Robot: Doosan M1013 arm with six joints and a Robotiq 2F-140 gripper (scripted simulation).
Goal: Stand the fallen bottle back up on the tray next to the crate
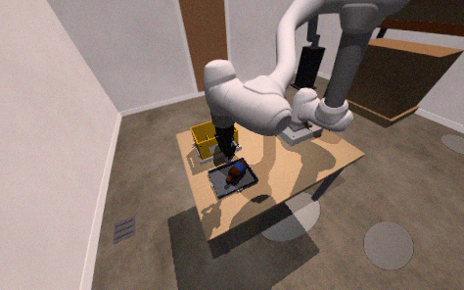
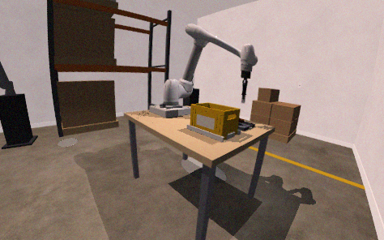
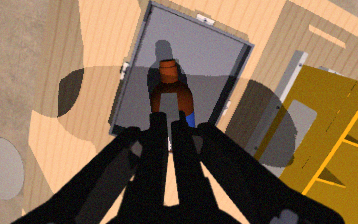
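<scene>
Right now the brown bottle is 4 cm behind my hand, 3 cm to the right of it and 18 cm below it. From my hand the other things lie so: yellow crate 32 cm to the right, 13 cm below; then dark grey tray 2 cm behind, 3 cm to the right, 21 cm below.
</scene>
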